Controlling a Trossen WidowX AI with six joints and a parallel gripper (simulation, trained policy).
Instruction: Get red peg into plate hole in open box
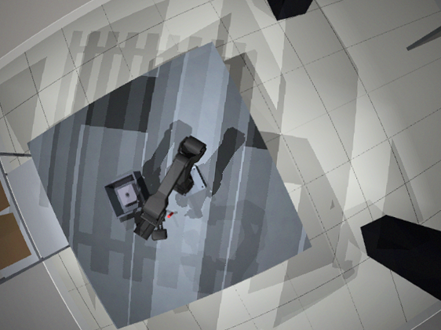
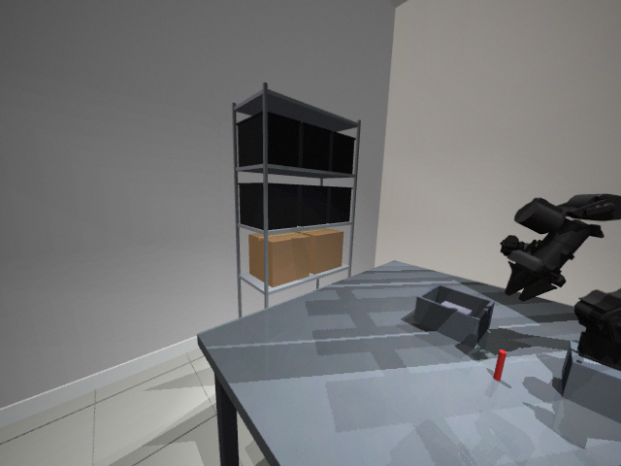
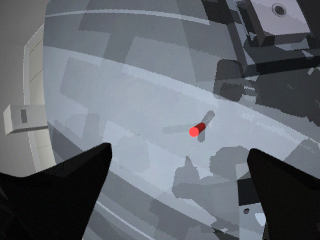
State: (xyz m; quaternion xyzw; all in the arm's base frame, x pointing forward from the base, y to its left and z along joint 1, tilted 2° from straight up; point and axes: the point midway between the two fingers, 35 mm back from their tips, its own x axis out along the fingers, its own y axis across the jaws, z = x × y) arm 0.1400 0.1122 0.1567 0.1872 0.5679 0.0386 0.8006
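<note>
Now: the red peg 2 cm to the left of my gripper tip and 18 cm below it. The rest, counted from my gripper tip: grey box 18 cm ahead, 15 cm to the right, 19 cm below; plate 18 cm ahead, 15 cm to the right, 17 cm below.
</note>
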